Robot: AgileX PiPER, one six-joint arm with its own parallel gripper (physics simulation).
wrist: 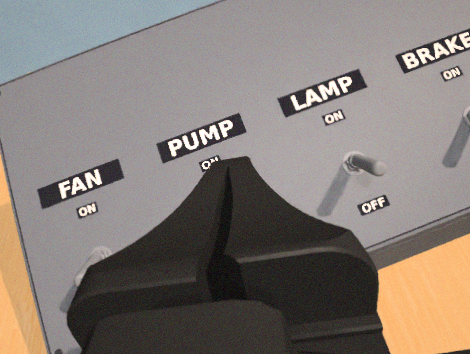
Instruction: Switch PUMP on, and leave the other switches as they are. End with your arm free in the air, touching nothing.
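My gripper (234, 182) is shut, its fingertips together with no object seen between them. It covers the lower part of the ON mark (210, 163) under the PUMP label (201, 138). The PUMP switch lever is hidden behind the gripper, so its position cannot be seen, nor whether the fingers touch it. The FAN switch (89, 267) is at the lower left, partly covered by the gripper. The LAMP switch (368, 164) is at the right, its lever leaning right and slightly down, above its OFF mark (373, 205). The BRAKE switch (467, 118) is cut off at the right edge.
The grey panel (125, 90) is tilted in view and carries the switches and labels. Its lower edge (425, 240) runs along the right, with a wooden surface (430, 300) beyond. A blue background shows at the upper left.
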